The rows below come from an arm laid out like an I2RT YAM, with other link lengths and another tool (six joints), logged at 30 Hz.
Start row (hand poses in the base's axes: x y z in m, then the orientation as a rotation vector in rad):
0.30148, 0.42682, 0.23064, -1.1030, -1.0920, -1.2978
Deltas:
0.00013, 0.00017, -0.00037, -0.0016, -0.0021, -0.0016
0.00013, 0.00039, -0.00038, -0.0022, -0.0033, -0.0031
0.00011, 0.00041, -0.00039, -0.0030, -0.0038, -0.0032
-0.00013, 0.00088, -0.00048, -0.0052, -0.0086, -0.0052
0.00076, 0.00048, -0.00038, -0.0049, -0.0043, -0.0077
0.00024, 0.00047, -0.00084, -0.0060, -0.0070, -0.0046
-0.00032, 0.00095, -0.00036, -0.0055, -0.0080, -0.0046
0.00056, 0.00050, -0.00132, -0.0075, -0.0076, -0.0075
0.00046, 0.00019, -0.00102, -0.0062, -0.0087, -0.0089
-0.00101, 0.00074, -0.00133, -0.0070, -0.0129, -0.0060
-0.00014, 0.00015, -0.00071, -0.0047, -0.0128, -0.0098
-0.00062, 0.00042, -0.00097, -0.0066, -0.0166, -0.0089
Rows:
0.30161, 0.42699, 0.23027, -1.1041, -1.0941, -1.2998
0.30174, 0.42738, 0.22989, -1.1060, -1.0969, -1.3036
0.30185, 0.42779, 0.22950, -1.1083, -1.1006, -1.3074
0.30172, 0.42867, 0.22902, -1.1110, -1.1087, -1.3152
0.30248, 0.42915, 0.22864, -1.1175, -1.1123, -1.3221
0.30272, 0.42962, 0.22780, -1.1212, -1.1201, -1.3280
0.30240, 0.43057, 0.22744, -1.1240, -1.1282, -1.3348
0.30296, 0.43107, 0.22612, -1.1305, -1.1364, -1.3427
0.30342, 0.43126, 0.22510, -1.1364, -1.1438, -1.3530
0.30241, 0.43200, 0.22377, -1.1384, -1.1561, -1.3637
0.30227, 0.43215, 0.22306, -1.1416, -1.1648, -1.3782
0.30165, 0.43257, 0.22209, -1.1432, -1.1782, -1.3939

